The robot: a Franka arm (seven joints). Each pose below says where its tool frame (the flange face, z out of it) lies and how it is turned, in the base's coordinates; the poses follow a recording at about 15 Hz.
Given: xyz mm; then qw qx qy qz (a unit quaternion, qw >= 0).
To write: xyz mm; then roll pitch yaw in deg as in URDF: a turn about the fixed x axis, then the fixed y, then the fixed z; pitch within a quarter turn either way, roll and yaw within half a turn. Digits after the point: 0 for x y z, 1 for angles.
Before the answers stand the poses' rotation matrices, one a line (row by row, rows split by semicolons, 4 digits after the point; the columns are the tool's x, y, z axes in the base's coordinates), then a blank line. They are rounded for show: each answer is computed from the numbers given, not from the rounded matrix.
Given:
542 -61 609 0.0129 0.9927 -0.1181 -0.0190
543 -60 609 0.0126 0.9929 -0.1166 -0.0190
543 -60 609 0.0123 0.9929 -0.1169 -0.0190
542 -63 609 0.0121 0.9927 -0.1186 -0.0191
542 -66 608 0.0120 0.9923 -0.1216 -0.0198
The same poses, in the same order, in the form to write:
0.9714 -0.2340 -0.0408; -0.2350 -0.9718 -0.0211; -0.0347 0.0301 -0.9989
0.9721 -0.2311 -0.0407; -0.2320 -0.9725 -0.0206; -0.0348 0.0295 -0.9990
0.9719 -0.2317 -0.0406; -0.2326 -0.9724 -0.0200; -0.0349 0.0289 -0.9990
0.9711 -0.2350 -0.0408; -0.2359 -0.9716 -0.0195; -0.0350 0.0286 -0.9990
0.9696 -0.2409 -0.0422; -0.2418 -0.9701 -0.0190; -0.0364 0.0286 -0.9989

542 -61 609 178.3 2.0 -13.6
543 -60 609 178.3 2.0 -13.4
543 -60 609 178.3 2.0 -13.5
542 -63 609 178.4 2.0 -13.7
542 -66 608 178.4 2.1 -14.0

